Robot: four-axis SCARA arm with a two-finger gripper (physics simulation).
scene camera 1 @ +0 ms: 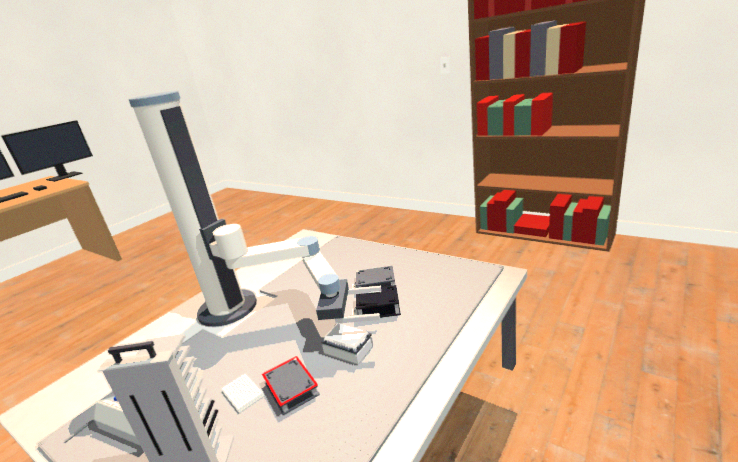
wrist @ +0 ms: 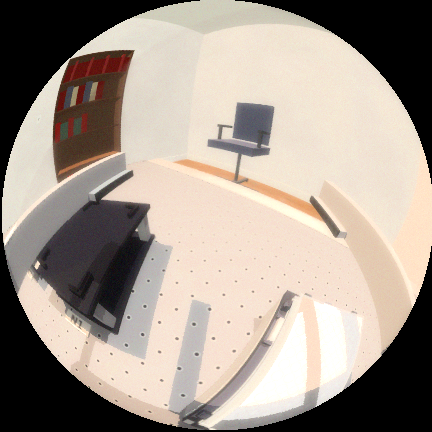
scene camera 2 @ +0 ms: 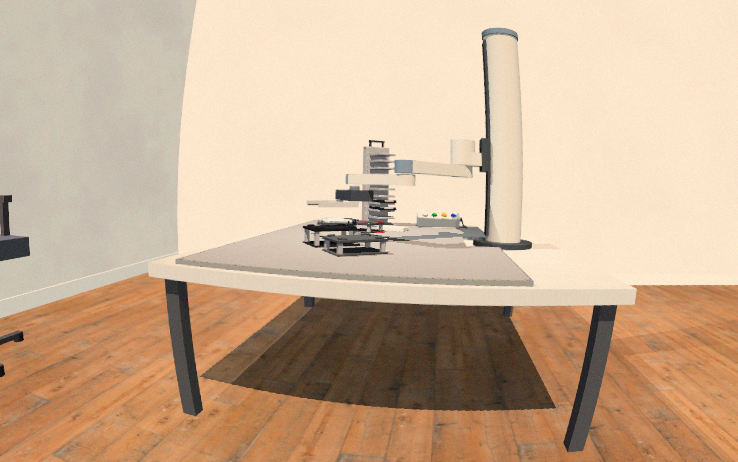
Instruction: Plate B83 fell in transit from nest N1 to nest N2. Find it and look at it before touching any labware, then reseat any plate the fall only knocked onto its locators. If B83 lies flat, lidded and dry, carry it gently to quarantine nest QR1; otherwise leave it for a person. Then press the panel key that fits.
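Frame: origin at the arm's base, x left, y down, z back, level; millimetres.
Seen in the pictures: gripper, fingertip midpoint: (scene camera 1: 380, 302) (wrist: 221, 169) (scene camera 2: 312, 203); arm's base, origin of the base link: (scene camera 1: 228, 308) (scene camera 2: 502, 245).
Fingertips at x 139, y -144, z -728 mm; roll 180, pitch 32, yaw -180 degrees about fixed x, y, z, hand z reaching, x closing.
Note:
Pixels of each thing's middle, then the offset from my fingertips to it.
- black nest N1, body centre: (wrist: 92, 250) (scene camera 2: 330, 234) (scene camera 1: 377, 301) dz +100, dx +110, dy +99 mm
- red-edged nest, body centre: (scene camera 1: 290, 383) (scene camera 2: 361, 225) dz +123, dx -356, dy +108 mm
- thin white square piece, body centre: (scene camera 1: 242, 392) (scene camera 2: 393, 228) dz +255, dx -444, dy +124 mm
- grey nest, body centre: (scene camera 2: 354, 243) (scene camera 1: 375, 279) dz +209, dx +256, dy +105 mm
- tall grey storage tower, body centre: (scene camera 1: 172, 406) (scene camera 2: 379, 182) dz +156, dx -670, dy -91 mm
- button panel, body centre: (scene camera 1: 130, 415) (scene camera 2: 438, 219) dz +465, dx -683, dy +89 mm
My gripper (scene camera 1: 379, 302) (scene camera 2: 309, 203) (wrist: 221, 169) is open and empty, above the mat beside the black nest N1 (scene camera 1: 375, 297) (scene camera 2: 313, 228) (wrist: 75, 240). N1's top carries no plate; its label shows in the wrist view. A white plate (scene camera 1: 356, 353) (wrist: 280, 380) with a dark lower rim lies near the gripper, cut off at the lower right of the wrist view. Its label and exact seating cannot be read. A red-edged nest (scene camera 1: 289, 380) has no plate on its top. A thin white square piece (scene camera 1: 242, 393) lies flat beside it. Which plate is B83 cannot be told.
A grey nest (scene camera 1: 374, 275) (scene camera 2: 356, 239) stands beside N1. A tall grey storage tower (scene camera 1: 152, 403) (scene camera 2: 367, 185) stands at the mat's far end from N1. The button panel (scene camera 1: 111, 422) (scene camera 2: 438, 220) is near it. The arm's column (scene camera 1: 182, 207) (scene camera 2: 503, 136) rises from the table.

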